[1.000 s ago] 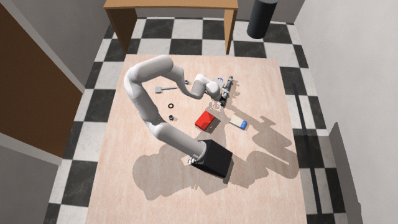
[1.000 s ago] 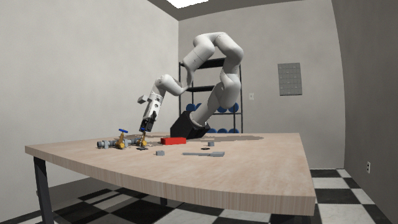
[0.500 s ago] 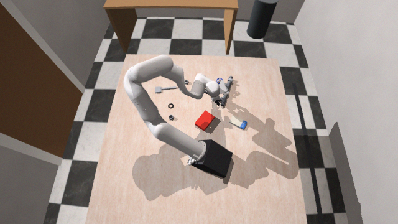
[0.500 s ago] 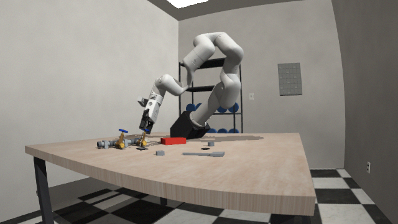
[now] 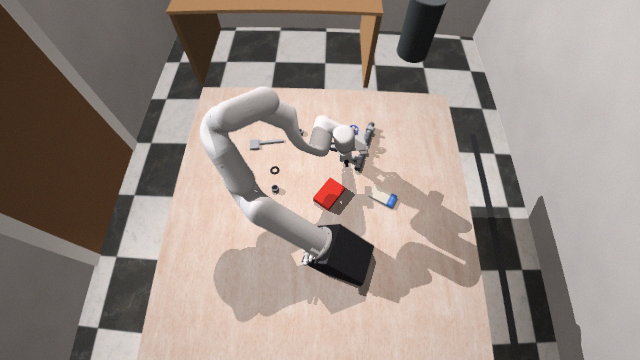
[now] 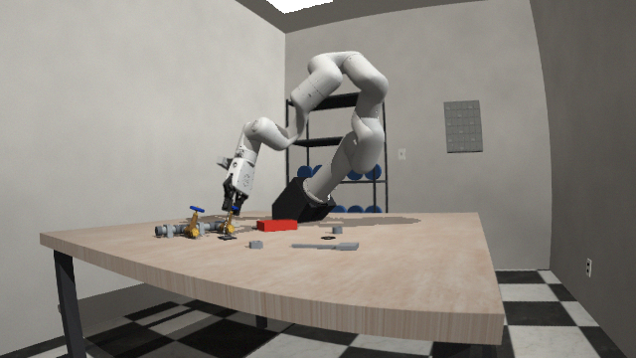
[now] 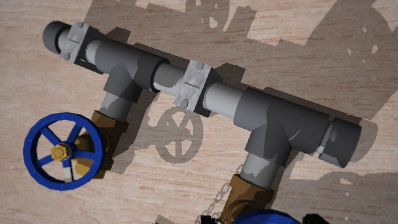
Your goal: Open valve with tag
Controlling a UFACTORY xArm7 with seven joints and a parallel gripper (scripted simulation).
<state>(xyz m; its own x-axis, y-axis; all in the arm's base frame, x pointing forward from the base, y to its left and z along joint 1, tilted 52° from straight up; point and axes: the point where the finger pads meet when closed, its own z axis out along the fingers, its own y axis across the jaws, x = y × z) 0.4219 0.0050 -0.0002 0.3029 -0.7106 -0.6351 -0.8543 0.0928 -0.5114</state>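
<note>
Now: the black tag 7 cm ahead of my hand, 6 cm to the left of it and 8 cm below it. The rest, counted from my hand: red block (17 cm behind, 2 cm to the left, 7 cm below); then white box (12 cm behind, 20 cm to the right, 8 cm below); then grey flat tool (39 cm to the left, 8 cm below).
</note>
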